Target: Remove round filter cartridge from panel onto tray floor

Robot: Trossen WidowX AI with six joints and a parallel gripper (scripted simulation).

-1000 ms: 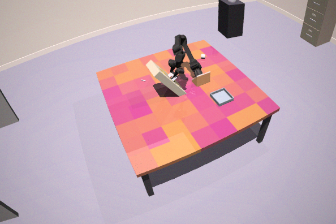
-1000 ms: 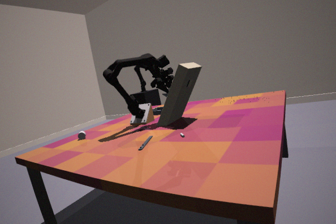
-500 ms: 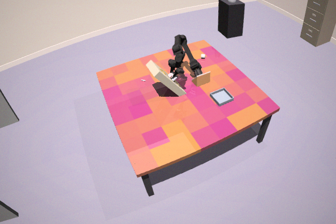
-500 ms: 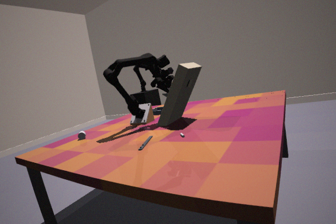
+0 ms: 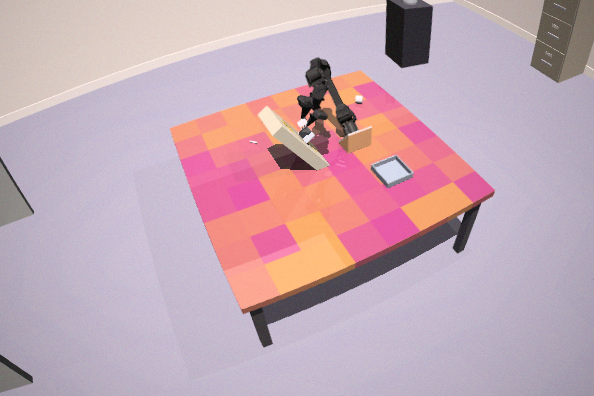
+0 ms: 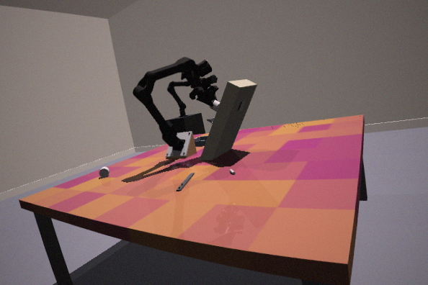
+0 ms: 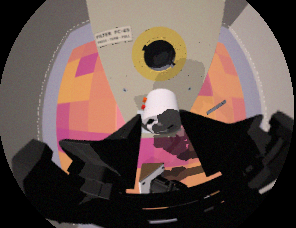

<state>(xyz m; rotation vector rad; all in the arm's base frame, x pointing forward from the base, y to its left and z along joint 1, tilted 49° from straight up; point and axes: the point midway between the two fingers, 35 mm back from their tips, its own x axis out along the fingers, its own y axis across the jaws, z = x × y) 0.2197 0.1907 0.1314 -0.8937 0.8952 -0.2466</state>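
Now: the grey tray 350 mm behind my gripper tip, 250 mm to the left of it and 220 mm below it. The rest, counted from my gripper tip: cream service panel: 70 mm below, 50 mm ahead; round grey filter cartridge: right at my gripper tip; small white peg: 250 mm to the right, 220 mm below, 210 mm ahead.
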